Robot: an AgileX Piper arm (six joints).
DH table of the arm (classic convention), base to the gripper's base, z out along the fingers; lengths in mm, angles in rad. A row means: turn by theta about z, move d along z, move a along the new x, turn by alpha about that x. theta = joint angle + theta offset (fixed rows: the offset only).
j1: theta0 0, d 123, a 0, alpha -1.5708
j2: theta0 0.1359, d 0, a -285.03, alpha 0
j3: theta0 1.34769, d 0, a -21.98, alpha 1.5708
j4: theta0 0, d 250.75, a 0, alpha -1.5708
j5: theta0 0, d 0, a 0, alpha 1.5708
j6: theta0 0, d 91, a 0, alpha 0
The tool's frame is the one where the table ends.
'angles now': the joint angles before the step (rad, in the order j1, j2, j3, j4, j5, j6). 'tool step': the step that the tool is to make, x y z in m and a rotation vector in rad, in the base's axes. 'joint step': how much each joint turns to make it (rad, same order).
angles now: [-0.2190 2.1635 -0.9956 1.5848 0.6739 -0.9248]
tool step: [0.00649 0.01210 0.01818 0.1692 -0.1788 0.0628]
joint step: [0.0000 0.0000 -0.0015 0.1580 0.2219 -0.1642]
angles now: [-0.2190 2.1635 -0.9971 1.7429 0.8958 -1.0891]
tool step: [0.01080 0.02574 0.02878 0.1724 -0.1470 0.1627]
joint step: [0.0439 0.0000 -0.0682 -0.0021 0.2345 -0.0030]
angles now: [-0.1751 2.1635 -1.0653 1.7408 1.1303 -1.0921]
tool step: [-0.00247 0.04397 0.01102 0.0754 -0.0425 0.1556]
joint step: [0.1072 0.0000 -0.0220 0.0003 0.0940 0.0054]
